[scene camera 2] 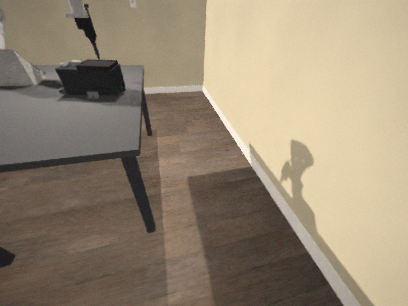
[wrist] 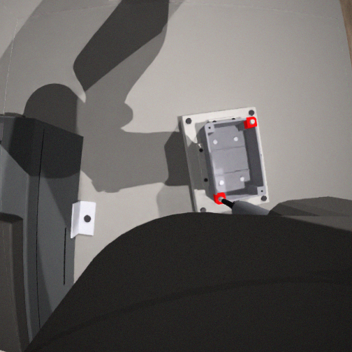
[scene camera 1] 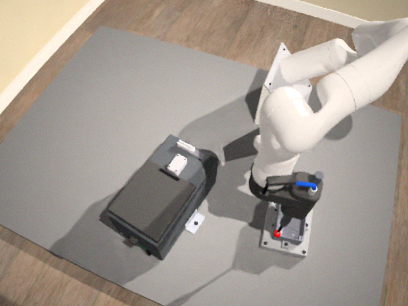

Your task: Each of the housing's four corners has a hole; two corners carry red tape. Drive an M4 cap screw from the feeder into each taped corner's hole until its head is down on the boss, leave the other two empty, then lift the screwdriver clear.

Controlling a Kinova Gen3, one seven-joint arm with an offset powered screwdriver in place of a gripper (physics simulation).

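Frame: origin at the arm's base, x back, y up, z left, level; centimetres.
Seen in the pictures: hand, its tool point: (scene camera 1: 278, 231); arm's base, origin of its link: (scene camera 1: 288, 70).
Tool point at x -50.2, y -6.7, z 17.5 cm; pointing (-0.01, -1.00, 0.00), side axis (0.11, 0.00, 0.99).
Offsets run from my tool point to a thing's top centre. "spot": to the spot under its first point.
The grey housing {dx +5.9, dy -1.3, dz +2.0 cm} (scene camera 1: 297, 228) (wrist: 256, 160) sits on a pale plate {dx +5.9, dy -5.3, dz +2.0 cm} (scene camera 1: 272, 245) (wrist: 225, 114). In the wrist view the far red-taped corner (wrist: 251, 122) has a pale round screw head at its middle. The black screwdriver bit {spot: dx -0.3, dy +1.7, dz +0.0 cm} (scene camera 1: 279, 230) (scene camera 2: 98, 57) (wrist: 223, 200) comes down at the near red-taped corner {spot: dx -0.4, dy -1.3, dz +0.2 cm} (scene camera 1: 277, 234) (wrist: 219, 198); its tip is at the hole. Whether a screw is under the tip, and how deep, is too small to tell. The untaped corners (wrist: 209, 128) (wrist: 260, 190) show small dark holes. The far taped corner is hidden in scene camera 1.
The dark feeder box {dx -5.2, dy +9.2, dz -31.3 cm} (scene camera 1: 155, 200) (scene camera 2: 92, 77) (wrist: 55, 200) stands left of the housing, with a white block {spot: dx +0.7, dy +9.1, dz -30.6 cm} (scene camera 1: 177, 164) on top and a white bracket {dx -5.8, dy -7.6, dz -21.7 cm} (scene camera 1: 195, 223) (wrist: 85, 218) at its side. The white arm (scene camera 1: 287, 120) reaches over the table from its base.
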